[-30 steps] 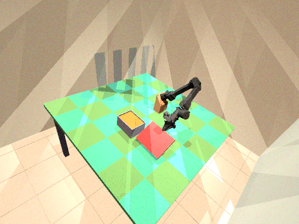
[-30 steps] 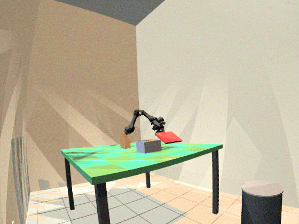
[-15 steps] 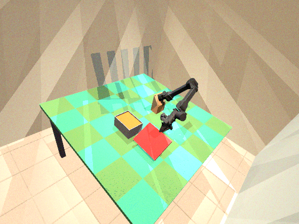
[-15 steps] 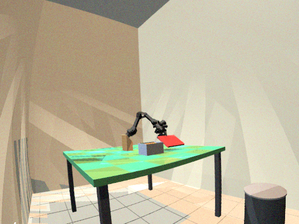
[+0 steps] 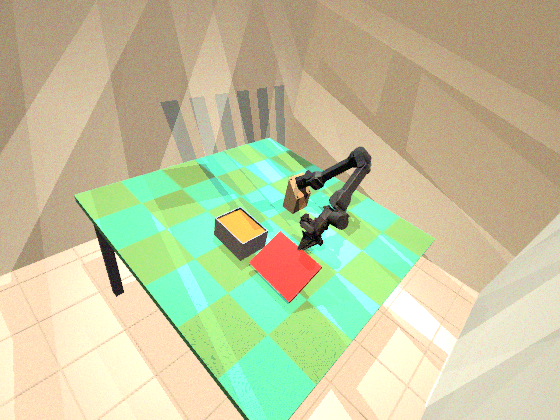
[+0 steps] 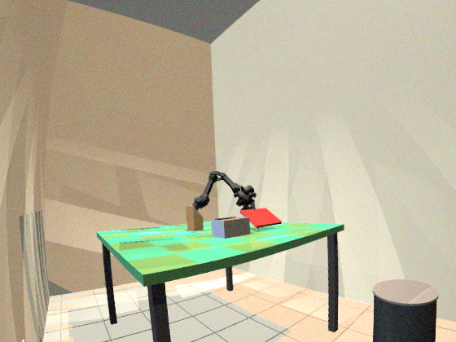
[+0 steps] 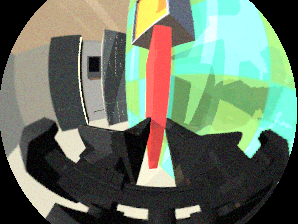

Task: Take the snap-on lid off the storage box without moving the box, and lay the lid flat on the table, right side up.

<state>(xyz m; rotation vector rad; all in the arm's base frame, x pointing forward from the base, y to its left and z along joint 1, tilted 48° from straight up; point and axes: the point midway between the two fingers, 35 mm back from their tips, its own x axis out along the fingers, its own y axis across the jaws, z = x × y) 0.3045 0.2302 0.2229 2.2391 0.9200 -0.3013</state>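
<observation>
My gripper tip is 70 mm short of the red lid and 40 mm above it. From my gripper tip the other things lie so: storage box: 260 mm to the right, 90 mm ahead, 70 mm below.
</observation>
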